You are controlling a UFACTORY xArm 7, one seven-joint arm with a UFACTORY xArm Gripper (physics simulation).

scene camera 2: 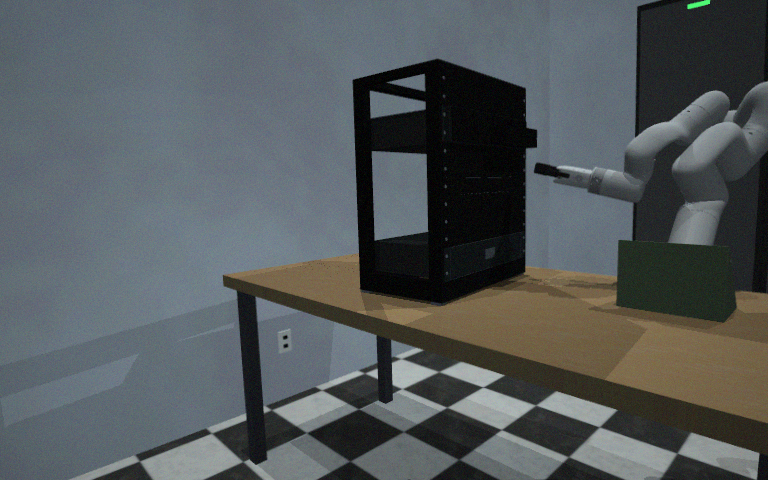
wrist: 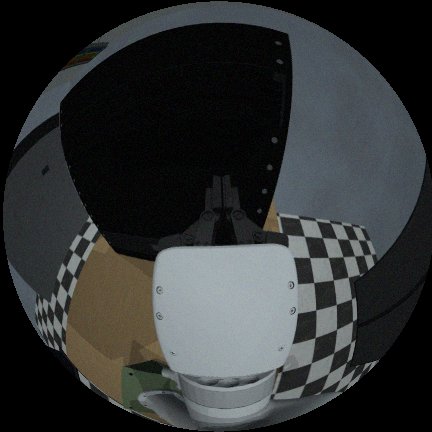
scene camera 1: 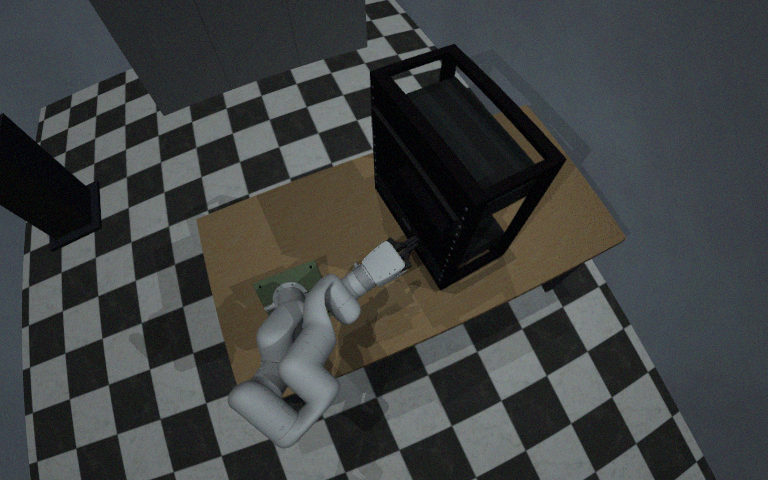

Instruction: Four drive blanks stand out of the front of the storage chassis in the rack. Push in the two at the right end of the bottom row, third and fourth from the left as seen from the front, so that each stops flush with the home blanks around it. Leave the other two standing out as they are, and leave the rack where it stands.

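Pixels of known places: gripper, between the fingertips: (scene camera 2: 535, 167) (wrist: 220, 184) (scene camera 1: 418, 238); arm's base, origin of its link: (scene camera 2: 682, 270) (scene camera 1: 290, 298).
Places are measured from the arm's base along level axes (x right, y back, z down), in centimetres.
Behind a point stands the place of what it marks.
The rack (scene camera 1: 509, 107) {x -5.0, y -75.0, z -52.4 cm} (scene camera 2: 434, 198) {x -33.2, y -48.5, z -18.5 cm} (wrist: 269, 150) {x 14.9, y -49.4, z -28.5 cm} is a tall black frame standing upright. A dark chassis (scene camera 1: 464, 124) {x -12.3, y -67.1, z -41.3 cm} (scene camera 2: 399, 133) {x -31.0, y -61.9, z -36.1 cm} sits in its upper part. In scene camera 2 a small dark block (scene camera 2: 531, 138) {x 9.6, y -43.9, z -35.3 cm} juts past the rack's far front edge; which blank it is cannot be told. The rest of the front is too dark to tell single blanks or how far each stands out. My gripper (scene camera 1: 415, 242) {x 8.7, y -42.1, z -26.2 cm} (scene camera 2: 536, 168) {x 8.7, y -42.1, z -26.2 cm} (wrist: 220, 184) {x 8.7, y -42.1, z -26.2 cm} is shut and empty, in front of the rack and pointing at it. In scene camera 2 its tips are below the jutting block, with a small gap beside the rack's edge.
The wooden table (scene camera 1: 317, 209) {x -34.2, y -21.4, z 9.1 cm} (scene camera 2: 538, 328) {x -34.9, y -19.5, z 9.2 cm} (wrist: 107, 300) {x -28.1, y -26.3, z 9.2 cm} carries the rack and my arm's green base block (scene camera 1: 308, 274) {x -3.8, y -8.9, z -4.3 cm} (scene camera 2: 673, 280) {x -7.1, y -0.3, z 1.2 cm} (wrist: 142, 385). A lower unit (scene camera 2: 481, 254) {x -13.0, y -47.7, z -1.7 cm} with a pale label sits at the rack's bottom. A wall (scene camera 2: 169, 141) stands behind the rack.
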